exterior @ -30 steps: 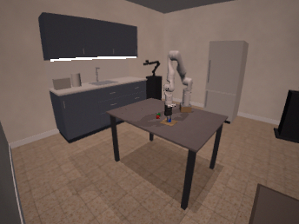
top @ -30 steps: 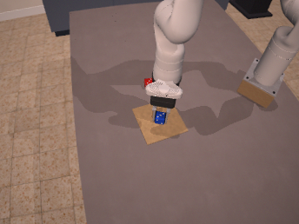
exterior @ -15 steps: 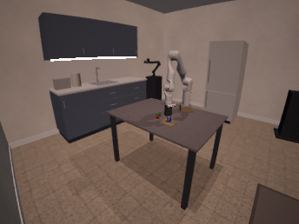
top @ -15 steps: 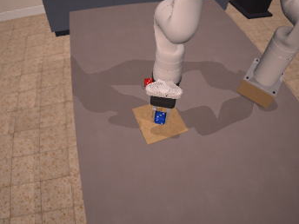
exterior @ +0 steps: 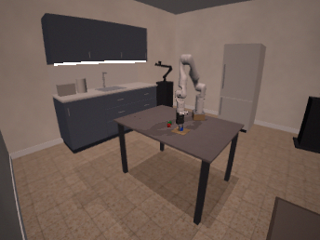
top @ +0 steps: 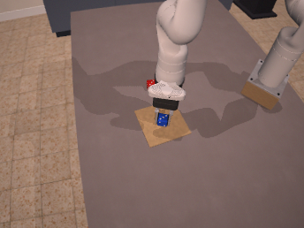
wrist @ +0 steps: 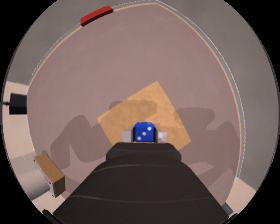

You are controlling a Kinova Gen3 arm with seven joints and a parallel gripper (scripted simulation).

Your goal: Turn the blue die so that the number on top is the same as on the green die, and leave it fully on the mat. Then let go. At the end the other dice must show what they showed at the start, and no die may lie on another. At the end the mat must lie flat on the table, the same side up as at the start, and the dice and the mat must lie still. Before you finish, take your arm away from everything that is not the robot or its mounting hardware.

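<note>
Right now my hand is 20 mm above the tan mat. Round my hand: blue die: right at my hand; red die: 20 mm behind, 150 mm to the right, 10 mm below; green die: 80 mm behind, 180 mm to the right, 10 mm below.
</note>
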